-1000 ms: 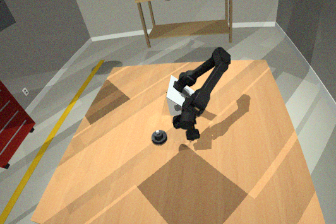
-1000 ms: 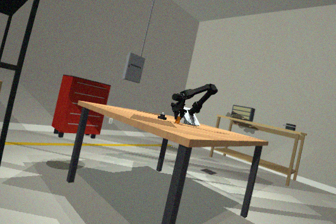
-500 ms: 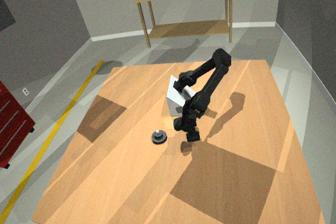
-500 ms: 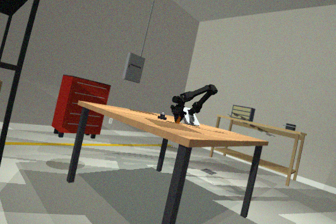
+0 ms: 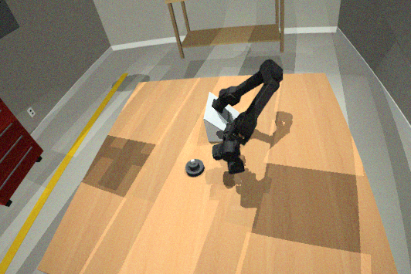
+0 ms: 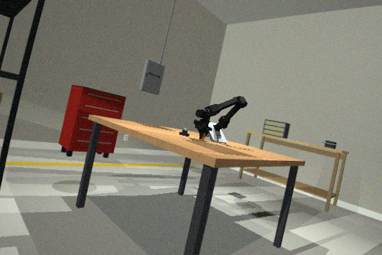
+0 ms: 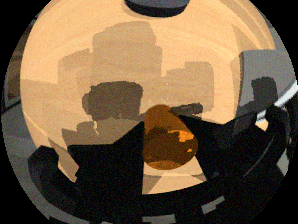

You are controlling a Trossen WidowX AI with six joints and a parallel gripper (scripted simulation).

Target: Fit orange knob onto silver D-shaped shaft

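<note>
Now: the dark round pedestal 2 cm ahead of my gripper tip, 17 cm to the right of it and 2 cm above it. From my gripper tip the other things lie so: orange knob 3 cm above.
</note>
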